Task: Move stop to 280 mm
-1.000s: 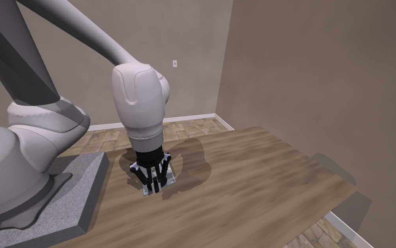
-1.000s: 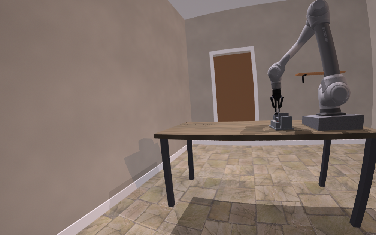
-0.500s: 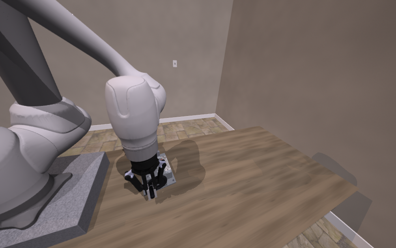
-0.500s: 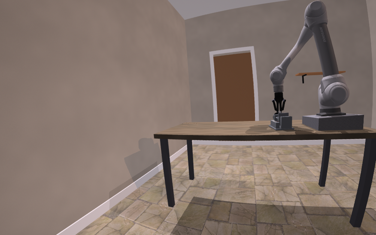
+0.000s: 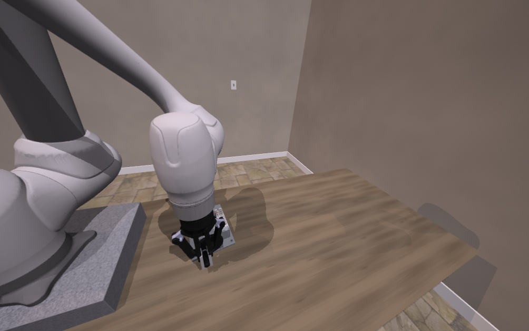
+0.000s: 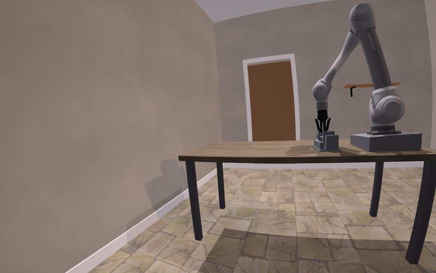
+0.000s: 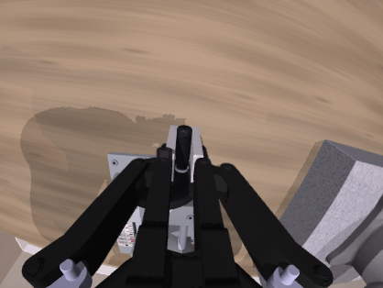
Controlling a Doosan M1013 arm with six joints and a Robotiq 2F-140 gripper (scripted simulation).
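My hand is 2 cm to the right of the handwheel and 1 cm above it.
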